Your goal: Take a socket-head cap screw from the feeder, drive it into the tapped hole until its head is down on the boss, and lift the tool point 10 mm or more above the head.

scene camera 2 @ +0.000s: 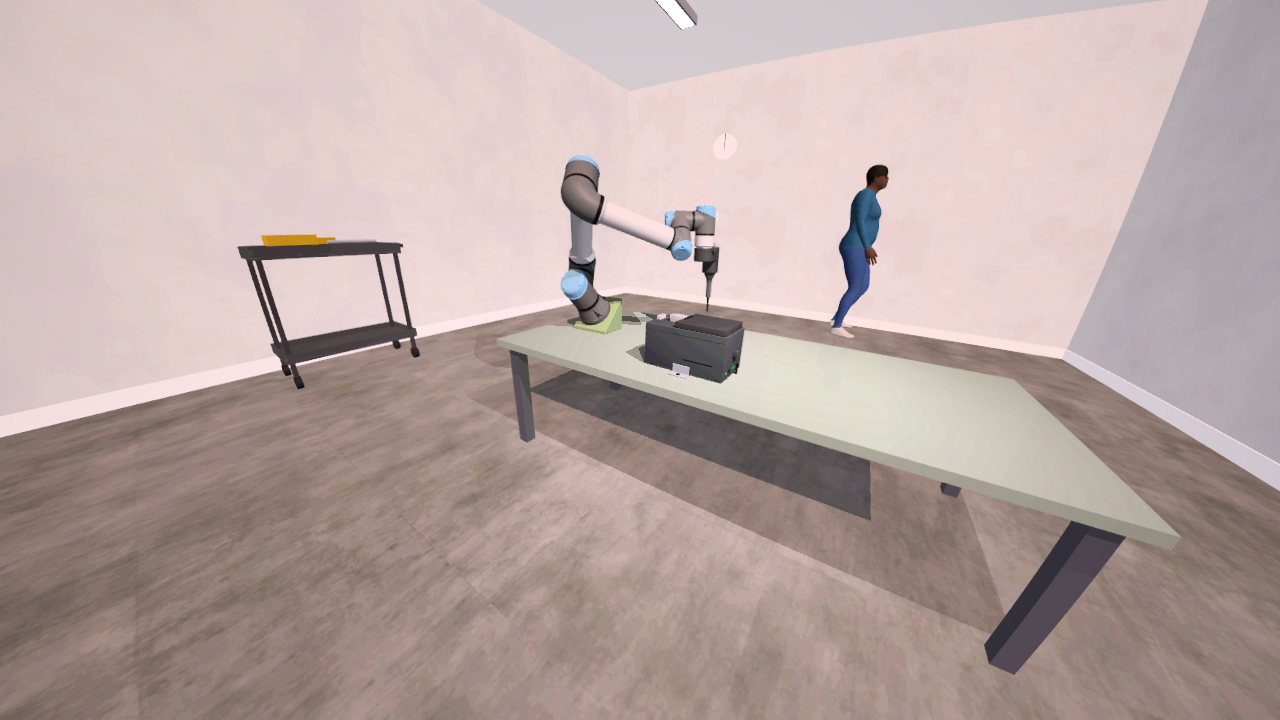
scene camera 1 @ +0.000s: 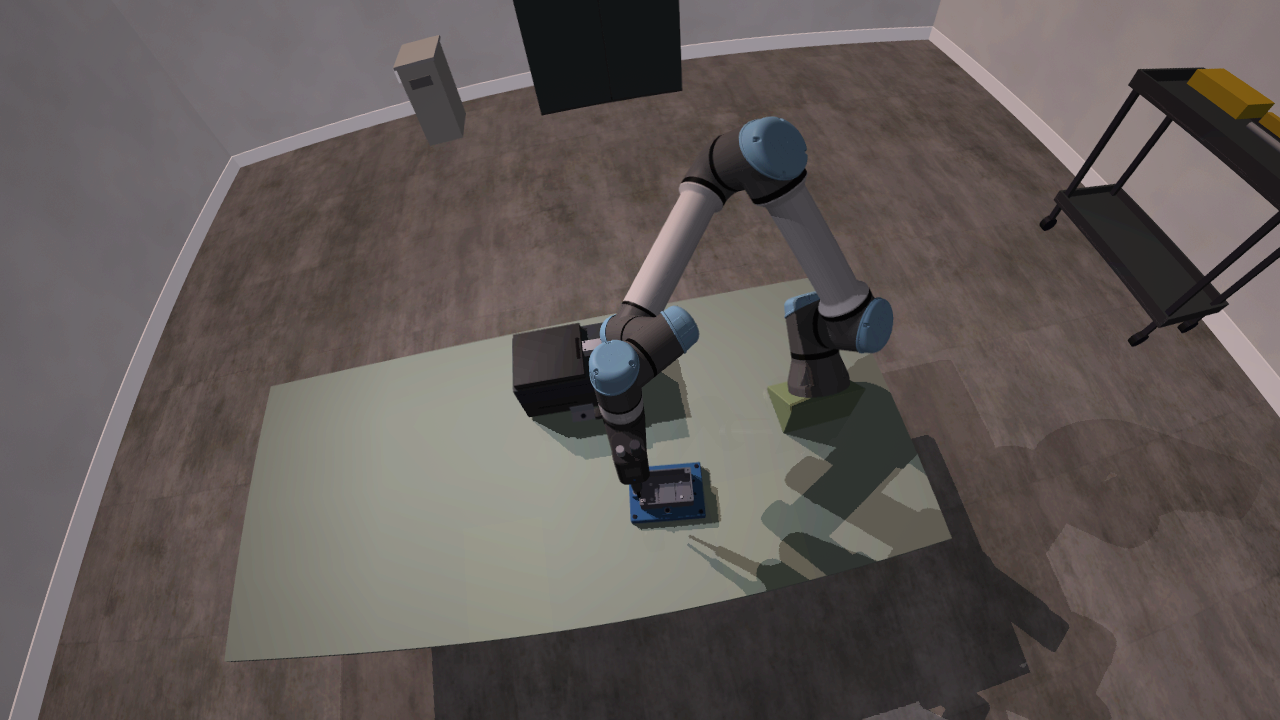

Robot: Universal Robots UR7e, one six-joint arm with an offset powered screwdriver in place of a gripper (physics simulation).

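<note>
The black screw feeder (scene camera 1: 547,362) (scene camera 2: 693,347) stands on the table (scene camera 1: 384,501) (scene camera 2: 895,394). A grey open housing (scene camera 1: 666,502) sits on a blue plate (scene camera 1: 699,494) on the table. In scene camera 2 the feeder stands in front of the place of the housing, which does not show there. My screwdriver (scene camera 1: 638,494) (scene camera 2: 708,308) points down, with its thin tip at the left end of the housing in scene camera 1. The gap between tip and boss is too small to judge. The tapped hole and any screw on the bit or in the hole cannot be made out.
The arm's base stands on a green wedge mount (scene camera 1: 787,410) (scene camera 2: 612,320) on the table. A black cart (scene camera 1: 1154,308) (scene camera 2: 344,343) with yellow boxes (scene camera 1: 1230,93) (scene camera 2: 289,240) stands away from the table. A person (scene camera 2: 860,234) stands beyond the table. A grey cabinet (scene camera 1: 437,105) is by the wall.
</note>
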